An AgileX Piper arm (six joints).
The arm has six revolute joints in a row. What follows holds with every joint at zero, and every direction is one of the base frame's.
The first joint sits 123 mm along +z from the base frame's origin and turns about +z.
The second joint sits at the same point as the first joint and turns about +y.
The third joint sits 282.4 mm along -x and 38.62 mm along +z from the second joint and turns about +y.
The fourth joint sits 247.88 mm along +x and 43.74 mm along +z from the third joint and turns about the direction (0.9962, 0, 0.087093).
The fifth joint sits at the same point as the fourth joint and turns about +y.
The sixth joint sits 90.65 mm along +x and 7.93 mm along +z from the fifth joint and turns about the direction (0.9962, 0, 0.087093).
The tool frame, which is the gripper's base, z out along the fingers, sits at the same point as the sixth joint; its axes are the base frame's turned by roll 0, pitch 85.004 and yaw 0 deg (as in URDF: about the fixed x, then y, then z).
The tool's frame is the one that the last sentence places.
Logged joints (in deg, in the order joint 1, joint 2, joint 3, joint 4, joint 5, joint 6), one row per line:
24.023, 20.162, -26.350, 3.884, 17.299, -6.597
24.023, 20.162, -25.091, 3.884, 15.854, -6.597
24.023, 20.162, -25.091, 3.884, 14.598, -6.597
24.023, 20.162, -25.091, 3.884, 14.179, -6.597
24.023, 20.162, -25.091, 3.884, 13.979, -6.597
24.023, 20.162, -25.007, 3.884, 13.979, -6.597
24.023, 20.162, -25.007, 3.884, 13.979, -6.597
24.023, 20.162, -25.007, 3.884, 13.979, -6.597
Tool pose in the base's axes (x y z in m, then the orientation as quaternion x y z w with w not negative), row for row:
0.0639, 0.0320, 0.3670, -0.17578, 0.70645, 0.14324, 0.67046
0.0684, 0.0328, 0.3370, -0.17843, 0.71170, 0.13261, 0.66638
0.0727, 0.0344, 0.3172, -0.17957, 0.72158, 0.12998, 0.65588
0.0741, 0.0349, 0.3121, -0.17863, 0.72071, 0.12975, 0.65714
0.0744, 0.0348, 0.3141, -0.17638, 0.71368, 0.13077, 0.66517
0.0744, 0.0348, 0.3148, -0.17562, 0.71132, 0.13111, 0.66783
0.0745, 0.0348, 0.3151, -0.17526, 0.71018, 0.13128, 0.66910
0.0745, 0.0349, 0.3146, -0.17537, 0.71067, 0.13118, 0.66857
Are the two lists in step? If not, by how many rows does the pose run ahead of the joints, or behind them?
The pose runs 2 rows behind the joints: the pose in row i belongs to the joints in row i - 2.
